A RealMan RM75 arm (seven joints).
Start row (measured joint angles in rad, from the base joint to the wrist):
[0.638 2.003 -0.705 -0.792 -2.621 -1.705 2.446]
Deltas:
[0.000 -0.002 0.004 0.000 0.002 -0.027 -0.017]
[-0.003 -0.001 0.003 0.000 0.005 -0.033 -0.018]
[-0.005 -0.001 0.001 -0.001 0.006 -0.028 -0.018]
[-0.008 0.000 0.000 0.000 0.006 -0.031 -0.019]
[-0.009 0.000 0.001 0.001 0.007 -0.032 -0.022]
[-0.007 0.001 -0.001 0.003 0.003 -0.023 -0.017]
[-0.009 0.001 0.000 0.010 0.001 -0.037 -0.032]
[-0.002 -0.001 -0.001 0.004 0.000 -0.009 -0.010]
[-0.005 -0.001 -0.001 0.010 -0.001 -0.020 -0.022]
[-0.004 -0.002 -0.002 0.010 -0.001 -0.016 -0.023]
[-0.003 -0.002 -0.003 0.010 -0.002 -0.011 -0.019]
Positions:
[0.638 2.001 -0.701 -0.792 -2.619 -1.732 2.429]
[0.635 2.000 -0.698 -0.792 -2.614 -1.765 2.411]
[0.630 1.999 -0.697 -0.793 -2.608 -1.793 2.393]
[0.622 1.999 -0.697 -0.793 -2.602 -1.824 2.374]
[0.613 1.999 -0.696 -0.792 -2.595 -1.856 2.352]
[0.606 2.000 -0.697 -0.789 -2.592 -1.879 2.335]
[0.597 2.001 -0.697 -0.779 -2.591 -1.916 2.303]
[0.595 2.000 -0.698 -0.775 -2.591 -1.925 2.293]
[0.590 1.999 -0.699 -0.765 -2.592 -1.945 2.271]
[0.586 1.997 -0.701 -0.755 -2.593 -1.961 2.248]
[0.583 1.995 -0.704 -0.745 -2.595 -1.972 2.229]

